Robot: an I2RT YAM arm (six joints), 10 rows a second.
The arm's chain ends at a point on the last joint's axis. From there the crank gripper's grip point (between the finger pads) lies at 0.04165 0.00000 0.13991 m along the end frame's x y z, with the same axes.
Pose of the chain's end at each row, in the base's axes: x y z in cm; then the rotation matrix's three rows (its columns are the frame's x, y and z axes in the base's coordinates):
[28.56 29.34 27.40], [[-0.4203 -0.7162 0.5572], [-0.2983 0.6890 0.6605], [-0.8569 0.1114 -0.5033]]
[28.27 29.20 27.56], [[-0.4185 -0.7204 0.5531], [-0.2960 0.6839 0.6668], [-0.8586 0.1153 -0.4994]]
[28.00 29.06 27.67], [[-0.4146 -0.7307 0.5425], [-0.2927 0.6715 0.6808], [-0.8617 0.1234 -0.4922]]
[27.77 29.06 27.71], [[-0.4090 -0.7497 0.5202], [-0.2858 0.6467 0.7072], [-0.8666 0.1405 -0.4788]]
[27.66 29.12 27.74], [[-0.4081 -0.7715 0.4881], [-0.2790 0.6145 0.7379], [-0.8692 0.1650 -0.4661]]
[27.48 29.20 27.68], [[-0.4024 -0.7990 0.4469], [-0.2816 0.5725 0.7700], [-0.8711 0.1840 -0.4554]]
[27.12 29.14 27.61], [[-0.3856 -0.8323 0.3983], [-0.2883 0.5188 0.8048], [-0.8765 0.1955 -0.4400]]
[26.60 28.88 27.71], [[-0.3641 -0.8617 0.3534], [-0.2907 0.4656 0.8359], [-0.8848 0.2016 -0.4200]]
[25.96 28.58 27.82], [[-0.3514 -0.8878 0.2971], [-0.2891 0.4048 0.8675], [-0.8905 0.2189 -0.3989]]
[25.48 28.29 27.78], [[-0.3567 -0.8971 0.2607], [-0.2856 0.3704 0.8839], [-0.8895 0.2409 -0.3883]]
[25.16 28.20 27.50], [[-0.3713 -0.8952 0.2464], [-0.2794 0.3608 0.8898], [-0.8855 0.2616 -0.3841]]
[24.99 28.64 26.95], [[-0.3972 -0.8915 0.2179], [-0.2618 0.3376 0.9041], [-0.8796 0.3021 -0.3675]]
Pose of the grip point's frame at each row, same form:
[34.61 37.34 16.79], [[-0.4203 -0.7162 0.5572], [-0.2983 0.6890 0.6605], [-0.8569 0.1114 -0.5033]]
[34.27 37.30 17.00], [[-0.4185 -0.7204 0.5531], [-0.2960 0.6839 0.6668], [-0.8586 0.1153 -0.4994]]
[33.86 37.37 17.19], [[-0.4146 -0.7307 0.5425], [-0.2927 0.6715 0.6808], [-0.8617 0.1234 -0.4922]]
[33.34 37.76 17.40], [[-0.4090 -0.7497 0.5202], [-0.2858 0.6467 0.7072], [-0.8666 0.1405 -0.4788]]
[32.79 38.28 17.60], [[-0.4081 -0.7715 0.4881], [-0.2790 0.6145 0.7379], [-0.8692 0.1650 -0.4661]]
[32.06 38.80 17.68], [[-0.4024 -0.7990 0.4469], [-0.2816 0.5725 0.7700], [-0.8711 0.1840 -0.4554]]
[31.09 39.20 17.80], [[-0.3856 -0.8323 0.3983], [-0.2883 0.5188 0.8048], [-0.8765 0.1955 -0.4400]]
[30.03 39.36 18.15], [[-0.3641 -0.8617 0.3534], [-0.2907 0.4656 0.8359], [-0.8848 0.2016 -0.4200]]
[28.65 39.51 18.53], [[-0.3514 -0.8878 0.2971], [-0.2891 0.4048 0.8675], [-0.8905 0.2189 -0.3989]]
[27.64 39.47 18.64], [[-0.3567 -0.8971 0.2607], [-0.2856 0.3704 0.8839], [-0.8895 0.2409 -0.3883]]
[27.06 39.49 18.44], [[-0.3713 -0.8952 0.2464], [-0.2794 0.3608 0.8898], [-0.8855 0.2616 -0.3841]]
[26.38 40.20 18.14], [[-0.3972 -0.8915 0.2179], [-0.2618 0.3376 0.9041], [-0.8796 0.3021 -0.3675]]

